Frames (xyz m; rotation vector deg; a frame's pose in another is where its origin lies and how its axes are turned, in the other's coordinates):
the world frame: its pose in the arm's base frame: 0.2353 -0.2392 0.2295 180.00 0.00 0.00
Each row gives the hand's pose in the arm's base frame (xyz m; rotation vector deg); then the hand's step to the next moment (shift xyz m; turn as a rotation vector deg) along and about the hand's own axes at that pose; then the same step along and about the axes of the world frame.
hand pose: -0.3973 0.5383 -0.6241 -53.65 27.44 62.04
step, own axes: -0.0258 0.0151 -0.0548 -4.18 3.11 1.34
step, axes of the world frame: -0.0190 0.0570 0.0170 -4.70 0.62 -2.54
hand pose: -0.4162 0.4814 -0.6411 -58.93 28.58 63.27
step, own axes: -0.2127 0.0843 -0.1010 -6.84 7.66 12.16
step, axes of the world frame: -0.1482 0.1846 -0.0805 -11.45 -7.86 -7.78
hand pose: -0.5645 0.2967 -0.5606 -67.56 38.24 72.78
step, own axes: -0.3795 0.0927 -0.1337 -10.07 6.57 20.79
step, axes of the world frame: -0.1485 0.2723 -0.2725 -13.01 -14.79 -13.75
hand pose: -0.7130 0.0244 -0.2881 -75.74 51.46 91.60
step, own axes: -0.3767 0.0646 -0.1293 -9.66 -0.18 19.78
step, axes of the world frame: 0.0170 0.2045 -0.3474 -6.42 -16.49 -13.10
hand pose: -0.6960 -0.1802 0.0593 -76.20 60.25 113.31
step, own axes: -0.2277 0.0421 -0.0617 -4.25 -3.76 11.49
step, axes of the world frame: 0.0846 0.0758 -0.2110 -1.42 -11.62 -5.22
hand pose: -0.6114 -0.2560 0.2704 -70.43 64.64 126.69
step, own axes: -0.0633 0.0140 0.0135 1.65 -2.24 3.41
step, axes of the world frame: 0.0187 -0.0058 -0.0633 -1.31 -3.96 1.40
